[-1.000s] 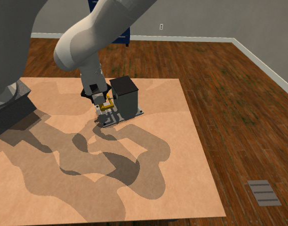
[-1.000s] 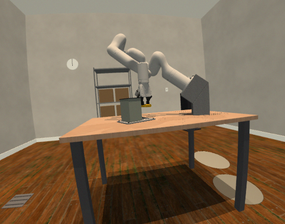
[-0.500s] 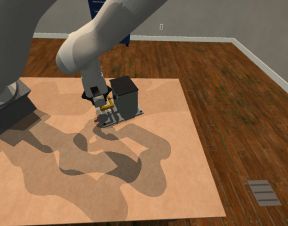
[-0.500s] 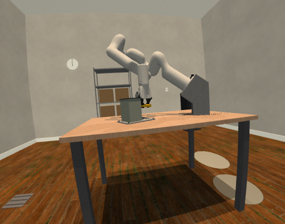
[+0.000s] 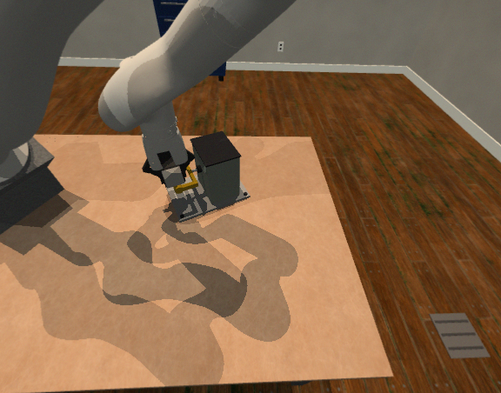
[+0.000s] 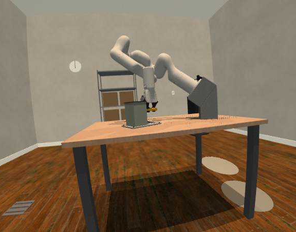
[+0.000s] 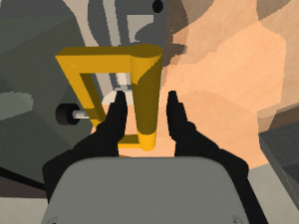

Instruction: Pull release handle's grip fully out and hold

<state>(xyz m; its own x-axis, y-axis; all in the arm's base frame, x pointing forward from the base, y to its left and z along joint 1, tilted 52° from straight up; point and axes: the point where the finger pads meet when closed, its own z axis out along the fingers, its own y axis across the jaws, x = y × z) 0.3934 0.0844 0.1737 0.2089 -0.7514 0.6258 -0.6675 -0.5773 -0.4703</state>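
Now: hand 9 cm short of the metal baseplate, 3 cm to the right of it and 10 cm above it.
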